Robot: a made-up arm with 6 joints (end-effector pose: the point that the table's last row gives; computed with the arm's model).
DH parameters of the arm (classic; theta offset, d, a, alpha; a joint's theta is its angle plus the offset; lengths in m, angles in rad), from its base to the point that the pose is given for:
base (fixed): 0 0.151 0 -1.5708
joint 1: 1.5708 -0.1 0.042 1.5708
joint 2: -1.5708 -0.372 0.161 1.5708
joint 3: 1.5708 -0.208 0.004 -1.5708
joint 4: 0 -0.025 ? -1.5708
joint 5: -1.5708 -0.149 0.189 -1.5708
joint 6: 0 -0.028 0.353 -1.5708
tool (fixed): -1.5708 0.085 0 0
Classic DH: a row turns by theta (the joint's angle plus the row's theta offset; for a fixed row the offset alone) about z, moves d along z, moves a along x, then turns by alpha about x.
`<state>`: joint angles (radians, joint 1 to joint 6).
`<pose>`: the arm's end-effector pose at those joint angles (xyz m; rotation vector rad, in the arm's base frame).
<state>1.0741 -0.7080 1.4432 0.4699 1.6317 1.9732</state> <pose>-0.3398 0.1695 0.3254 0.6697 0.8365 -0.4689</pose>
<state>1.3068 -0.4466 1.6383 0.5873 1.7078 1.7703</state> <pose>-0.3393 0.2713 0.4832 0.6376 1.1562 -0.4564</pose>
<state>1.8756 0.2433 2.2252 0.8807 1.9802 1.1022</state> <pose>-0.0182 0.4870 0.9502 0.7084 1.4900 -0.2403</pose>
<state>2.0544 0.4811 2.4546 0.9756 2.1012 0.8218</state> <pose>0.1542 0.5467 1.0241 0.6702 1.4128 -0.2289</pose>
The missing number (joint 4, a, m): 0.338
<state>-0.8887 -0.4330 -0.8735 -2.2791 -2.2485 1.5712</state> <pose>-0.1884 -0.0613 -0.7456 -1.2922 -0.2806 -0.2556</pose>
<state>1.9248 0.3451 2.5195 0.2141 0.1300 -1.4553</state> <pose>-0.2498 -0.1464 1.0854 0.7230 -0.4299 1.2571</pose>
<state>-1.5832 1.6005 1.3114 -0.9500 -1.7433 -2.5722</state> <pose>-0.1015 -0.1596 -0.0969 -1.3009 0.9610 1.6569</pose>
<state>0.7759 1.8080 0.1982 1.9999 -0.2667 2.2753</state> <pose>-0.2038 0.6077 0.1666 -0.9264 -1.6090 0.5656</pose>
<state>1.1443 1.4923 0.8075 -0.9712 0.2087 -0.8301</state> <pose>0.0851 -0.1731 0.7498 0.5632 0.1169 -1.0452</pose>
